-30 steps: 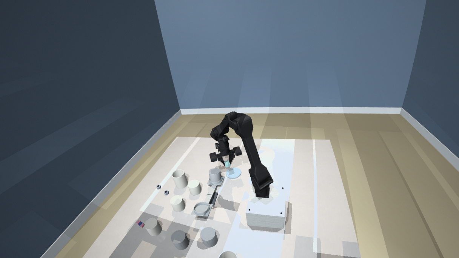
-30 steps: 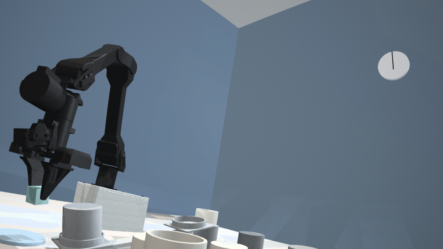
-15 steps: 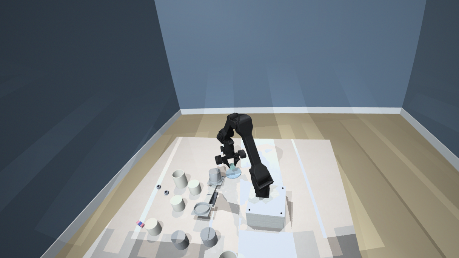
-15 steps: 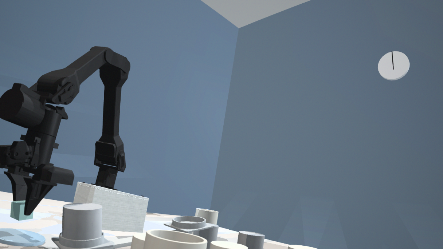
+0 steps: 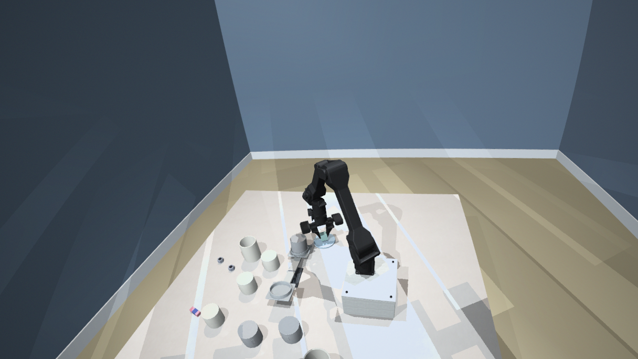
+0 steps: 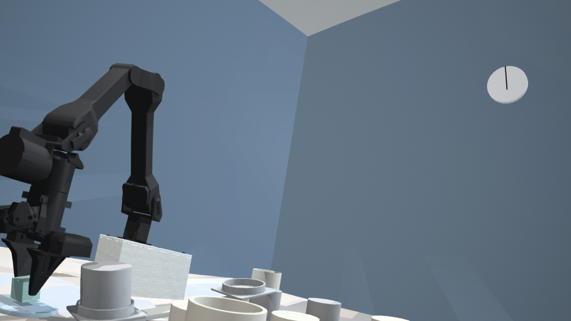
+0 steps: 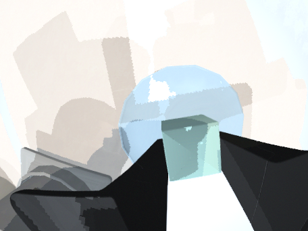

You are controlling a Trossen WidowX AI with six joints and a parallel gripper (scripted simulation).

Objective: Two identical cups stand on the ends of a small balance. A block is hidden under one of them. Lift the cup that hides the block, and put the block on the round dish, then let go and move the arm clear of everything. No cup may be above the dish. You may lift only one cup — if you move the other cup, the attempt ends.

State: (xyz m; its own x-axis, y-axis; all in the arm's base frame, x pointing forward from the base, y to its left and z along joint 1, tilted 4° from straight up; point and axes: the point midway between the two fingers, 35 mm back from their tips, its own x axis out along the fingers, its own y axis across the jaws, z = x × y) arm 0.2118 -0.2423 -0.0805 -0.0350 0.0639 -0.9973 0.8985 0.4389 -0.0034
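Now: the teal block 10 mm above my gripper tip. Also, from my gripper tip: balance: 230 mm to the left, 90 mm ahead, 20 mm above; red-and-blue piece: 470 mm to the left, 430 mm ahead, 20 mm below; pale blue round dish: 20 mm below.
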